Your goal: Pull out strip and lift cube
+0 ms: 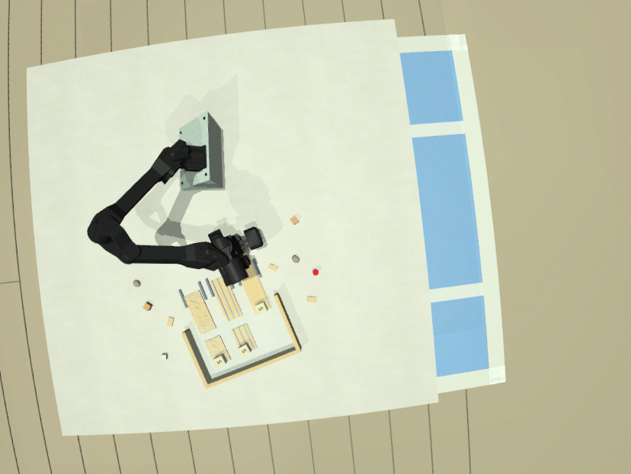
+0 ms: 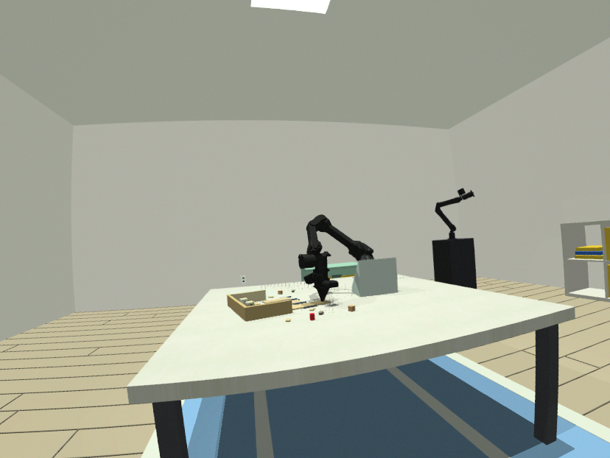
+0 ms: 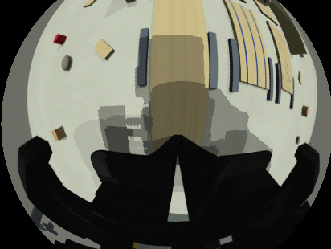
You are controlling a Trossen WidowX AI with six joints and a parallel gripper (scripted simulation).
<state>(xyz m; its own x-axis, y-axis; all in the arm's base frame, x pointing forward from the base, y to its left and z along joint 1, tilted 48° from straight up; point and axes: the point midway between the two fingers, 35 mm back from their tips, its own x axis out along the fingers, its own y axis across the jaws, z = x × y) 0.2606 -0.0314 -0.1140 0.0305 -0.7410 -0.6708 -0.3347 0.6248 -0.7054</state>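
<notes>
Right now my gripper tip is 90 mm short of the tan strip and 30 mm to the right of it. Also, from my gripper tip: red cylinder: 250 mm to the left, 90 mm ahead, 10 mm above.
</notes>
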